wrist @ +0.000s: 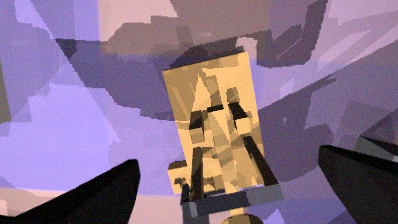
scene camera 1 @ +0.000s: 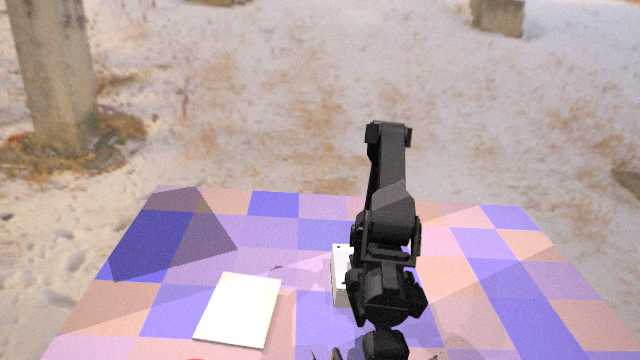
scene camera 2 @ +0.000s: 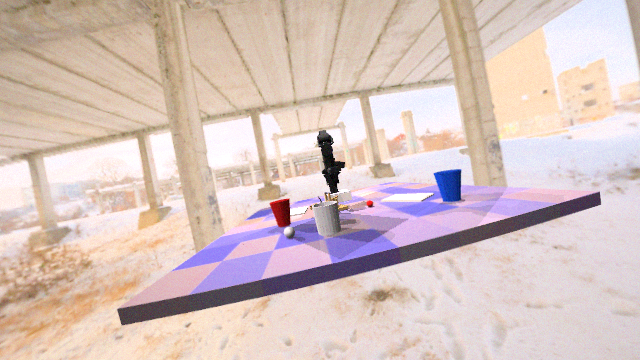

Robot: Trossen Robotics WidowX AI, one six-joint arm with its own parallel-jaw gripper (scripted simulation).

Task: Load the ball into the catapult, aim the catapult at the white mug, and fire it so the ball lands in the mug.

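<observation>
White mug: out of frame in the wrist view, out of frame in scene camera 1, visible in scene camera 2 (326, 214). Blue cup: out of frame in the wrist view, out of frame in scene camera 1, visible in scene camera 2 (449, 181).
</observation>
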